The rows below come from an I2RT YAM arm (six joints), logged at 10 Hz.
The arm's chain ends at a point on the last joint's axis. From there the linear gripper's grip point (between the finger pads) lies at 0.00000 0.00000 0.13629 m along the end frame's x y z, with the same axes.
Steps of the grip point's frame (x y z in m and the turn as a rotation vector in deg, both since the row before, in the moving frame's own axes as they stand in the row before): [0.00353, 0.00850, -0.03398, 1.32, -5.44, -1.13]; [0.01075, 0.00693, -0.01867, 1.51, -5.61, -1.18]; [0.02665, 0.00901, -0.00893, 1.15, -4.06, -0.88]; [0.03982, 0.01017, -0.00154, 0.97, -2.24, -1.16]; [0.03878, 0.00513, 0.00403, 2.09, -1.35, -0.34]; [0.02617, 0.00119, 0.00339, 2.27, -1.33, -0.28]
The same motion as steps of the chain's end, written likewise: [0.01648, 0.01151, -0.03333, 1.32, -5.44, -1.13]; [0.02411, 0.01038, -0.01797, 1.51, -5.61, -1.18]; [0.03632, 0.01167, -0.00856, 1.15, -4.06, -0.88]; [0.04517, 0.01242, -0.00142, 0.97, -2.24, -1.16]; [0.04200, 0.01009, 0.00416, 2.09, -1.35, -0.34]; [0.02935, 0.00658, 0.00353, 2.27, -1.33, -0.28]
